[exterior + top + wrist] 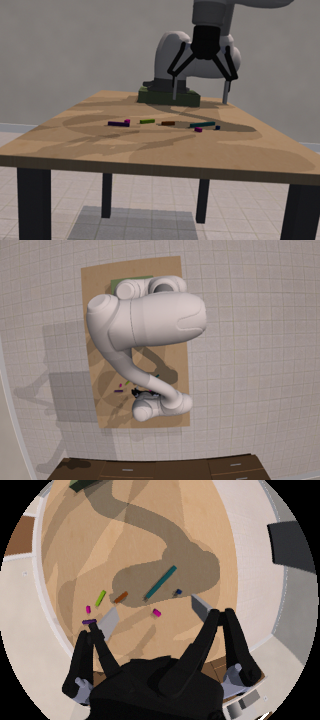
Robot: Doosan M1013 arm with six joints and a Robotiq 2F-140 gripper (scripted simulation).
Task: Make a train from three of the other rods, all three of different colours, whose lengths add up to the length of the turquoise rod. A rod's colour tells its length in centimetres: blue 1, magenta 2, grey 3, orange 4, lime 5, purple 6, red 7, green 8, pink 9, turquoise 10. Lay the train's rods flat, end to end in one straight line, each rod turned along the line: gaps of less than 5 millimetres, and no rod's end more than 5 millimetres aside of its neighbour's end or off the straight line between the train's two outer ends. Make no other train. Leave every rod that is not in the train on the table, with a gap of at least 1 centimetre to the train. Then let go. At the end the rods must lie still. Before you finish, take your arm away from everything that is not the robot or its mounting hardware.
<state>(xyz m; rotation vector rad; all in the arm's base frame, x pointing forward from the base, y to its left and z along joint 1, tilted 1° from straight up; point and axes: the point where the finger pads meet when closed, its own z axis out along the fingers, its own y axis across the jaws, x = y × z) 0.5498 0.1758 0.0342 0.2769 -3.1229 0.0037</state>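
Right now my hand is 80 mm above the blue rod, 60 mm to the right of it and 10 mm past it. The rest, counted from my hand: orange rod: 90 mm to the right, 80 mm below; then lime rod: 150 mm to the right, 80 mm below, 10 mm ahead; then turquoise rod: 80 mm below, 30 mm behind, 20 mm to the left.
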